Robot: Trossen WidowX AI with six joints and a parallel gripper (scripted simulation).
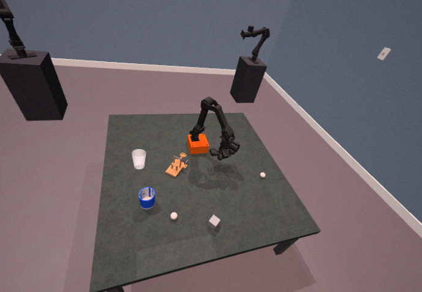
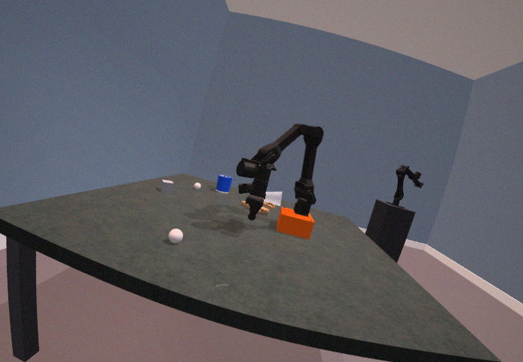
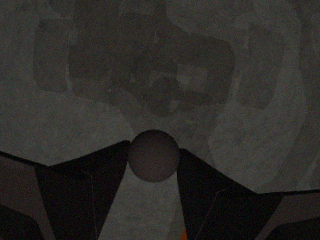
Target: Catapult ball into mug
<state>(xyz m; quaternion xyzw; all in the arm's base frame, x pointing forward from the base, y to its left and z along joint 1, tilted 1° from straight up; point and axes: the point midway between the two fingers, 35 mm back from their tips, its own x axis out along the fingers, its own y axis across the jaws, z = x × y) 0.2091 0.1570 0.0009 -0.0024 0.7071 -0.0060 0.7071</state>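
The wooden catapult is 30 cm to the right of my gripper tip, 1 cm behind it and 1 cm above it. From my gripper tip the other things lie so: blue mug: 55 cm to the right, 25 cm ahead, 2 cm below; grey cube: 46 cm ahead, 19 cm to the right, 2 cm below; black ball: 1 cm above.
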